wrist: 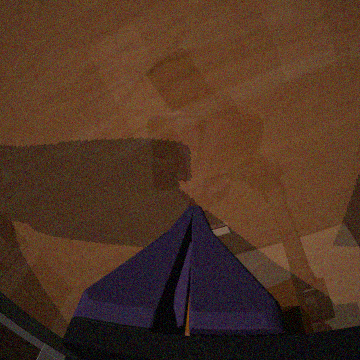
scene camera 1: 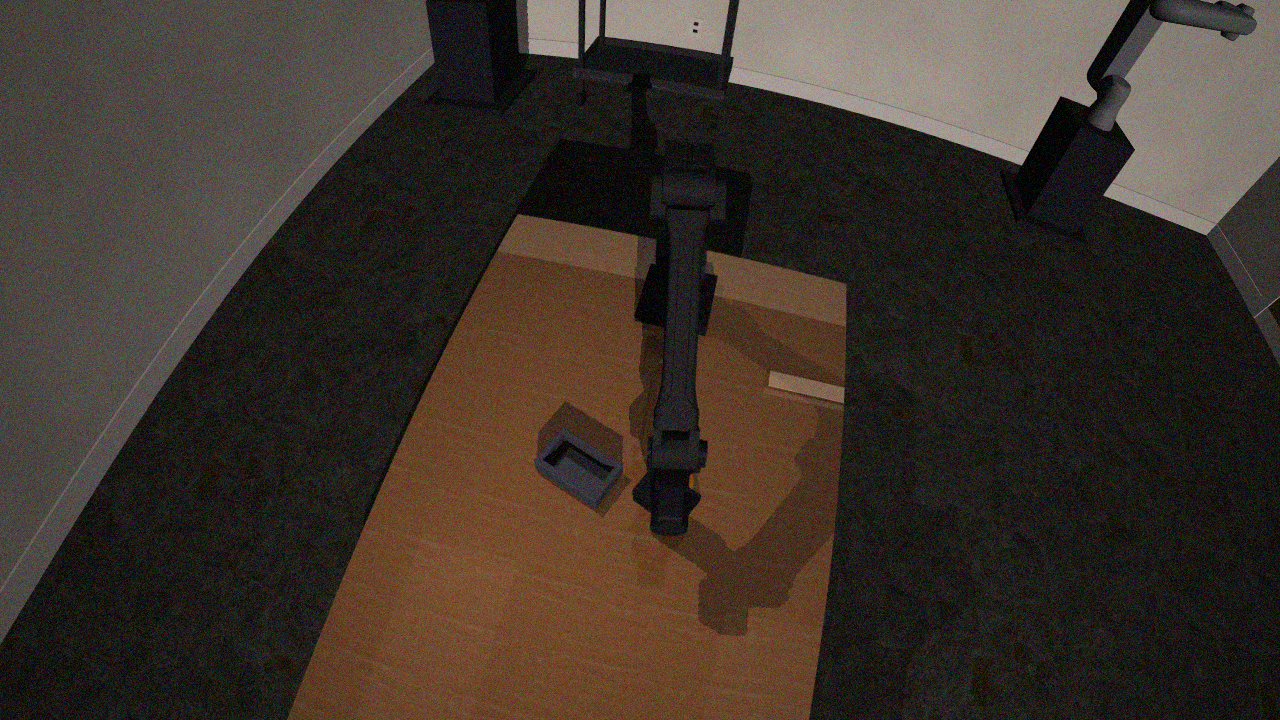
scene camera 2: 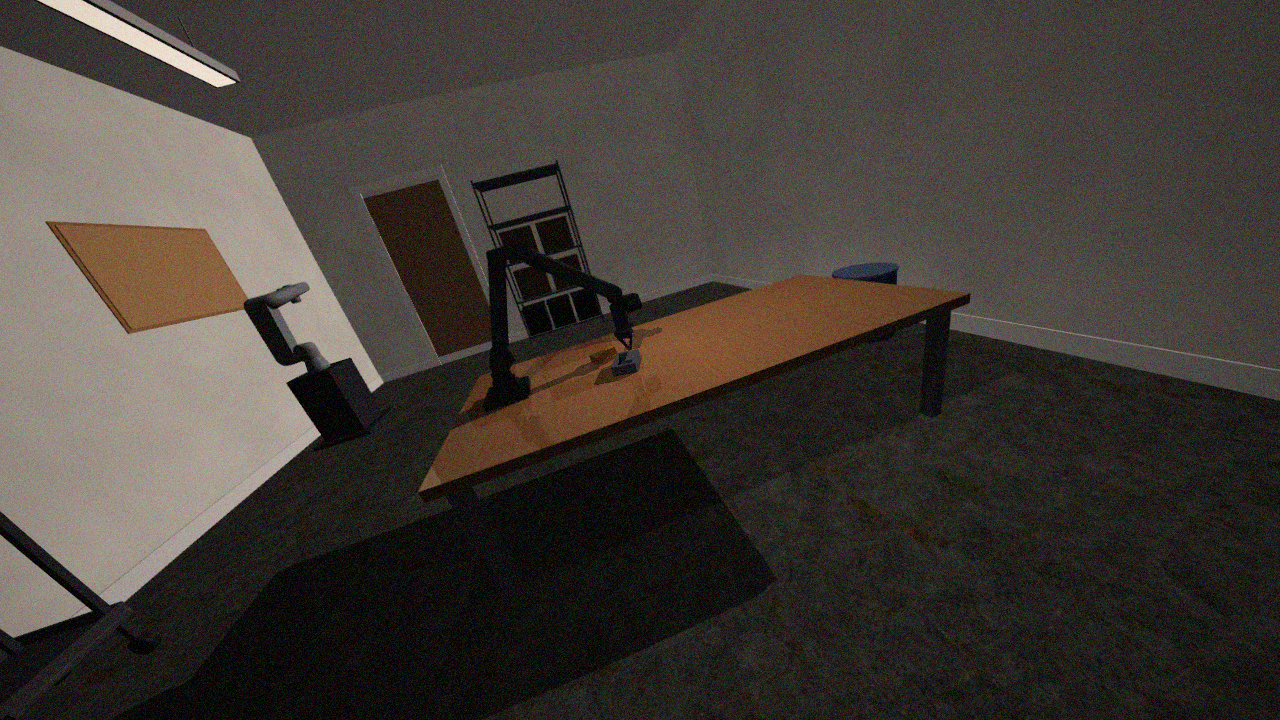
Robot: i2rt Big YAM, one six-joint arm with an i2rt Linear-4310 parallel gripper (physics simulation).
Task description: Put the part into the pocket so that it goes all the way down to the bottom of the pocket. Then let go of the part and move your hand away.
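Pixels of known places: gripper, fingertip midpoint: (wrist: 194, 214) (scene camera 2: 629, 349); arm's base, origin of the base link: (scene camera 2: 507, 389).
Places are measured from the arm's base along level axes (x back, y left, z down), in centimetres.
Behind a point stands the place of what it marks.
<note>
The grey-blue pocket (scene camera 1: 583, 489) @[x -50.7, y -6.3, z -0.8 cm] (scene camera 2: 629, 362) @[x -46.6, y -12.0, z 0.2 cm] is an open box on the wooden table (scene camera 1: 536, 626) @[x -77.1, y -7.3, z 2.8 cm] (scene camera 2: 805, 322) @[x -113.0, y -22.2, z 2.8 cm], just left of my arm's end. My gripper (scene camera 1: 666, 523) @[x -50.6, y 8.5, z 2.6 cm] (scene camera 2: 623, 343) @[x -50.6, y 8.5, z 2.6 cm] (wrist: 194, 214) @[x -50.6, y 8.5, z 2.6 cm] stands beside it on the right, with its purple fingers pressed together. Only a thin sliver of the orange part (scene camera 1: 693, 483) @[x -43.8, y 12.6, z 0.0 cm] (wrist: 186, 319) @[x -44.2, y 11.4, z 0.0 cm] shows: at the gripper's right side in scene camera 1, and through the slit near the finger bases in the wrist view. The rest of it is hidden. The pocket's hollow looks dark and empty.
A pale wooden strip (scene camera 1: 805, 386) lies near the table's right edge. On the floor around the table are a second robot arm on a dark pedestal (scene camera 1: 1073, 170) (scene camera 2: 326, 393), a shelf rack (scene camera 2: 487, 223) and a blue bin (scene camera 2: 865, 270).
</note>
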